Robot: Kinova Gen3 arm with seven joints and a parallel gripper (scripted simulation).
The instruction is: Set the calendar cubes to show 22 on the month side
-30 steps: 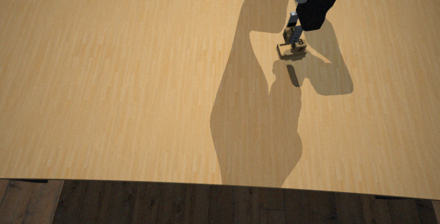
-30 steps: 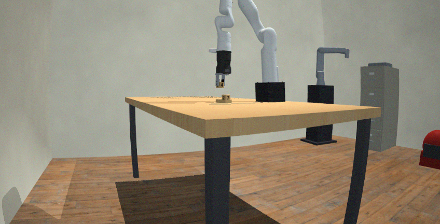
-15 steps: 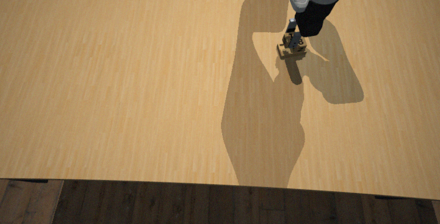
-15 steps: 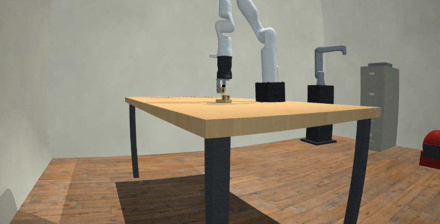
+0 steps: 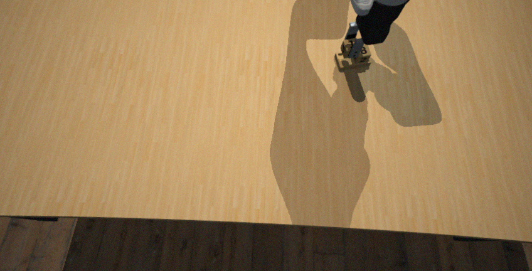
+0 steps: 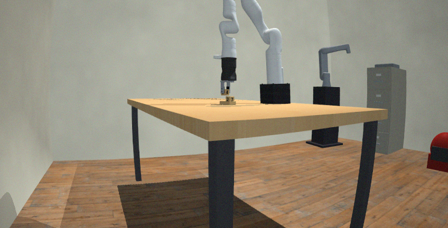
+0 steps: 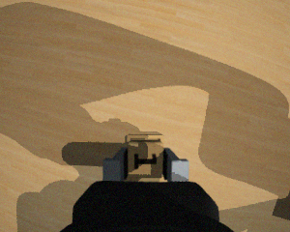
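My hand is 5 cm above the wooden number cube, 3 cm to the right of it and 1 cm past it. Also, from my hand: wooden calendar tray (7 cm below, 2 cm to the left, 1 cm behind).
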